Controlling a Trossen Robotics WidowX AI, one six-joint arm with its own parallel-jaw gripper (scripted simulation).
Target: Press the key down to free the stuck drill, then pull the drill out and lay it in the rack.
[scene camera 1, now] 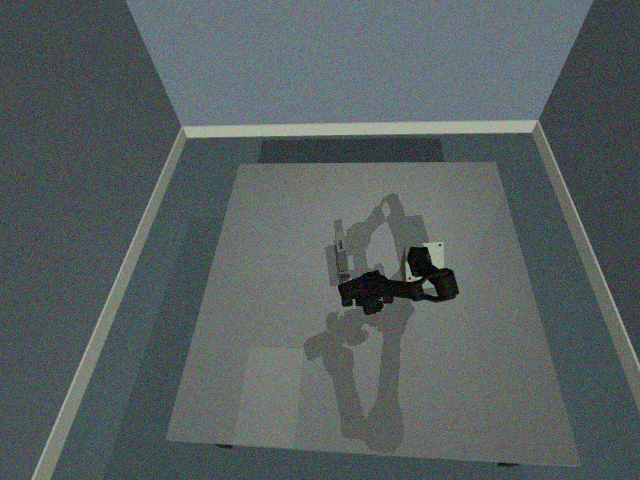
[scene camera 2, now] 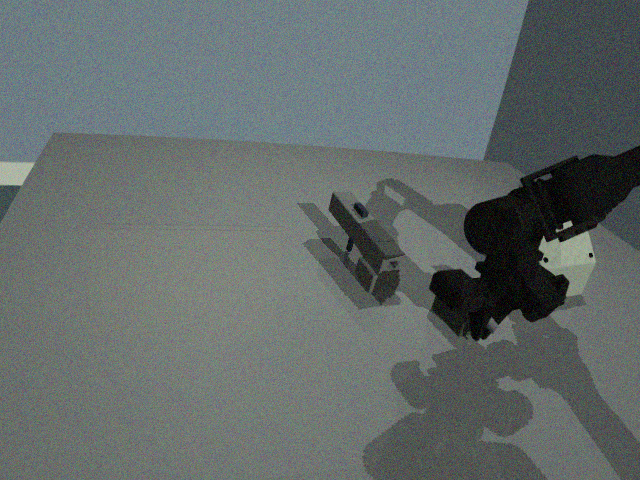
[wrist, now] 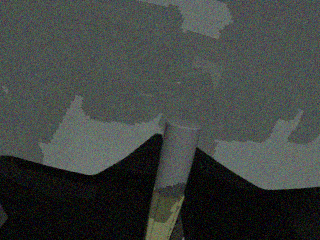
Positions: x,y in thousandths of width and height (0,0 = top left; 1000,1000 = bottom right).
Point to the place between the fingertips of my gripper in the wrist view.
523,594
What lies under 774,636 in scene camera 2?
My gripper.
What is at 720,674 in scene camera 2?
A dark boxy rack.
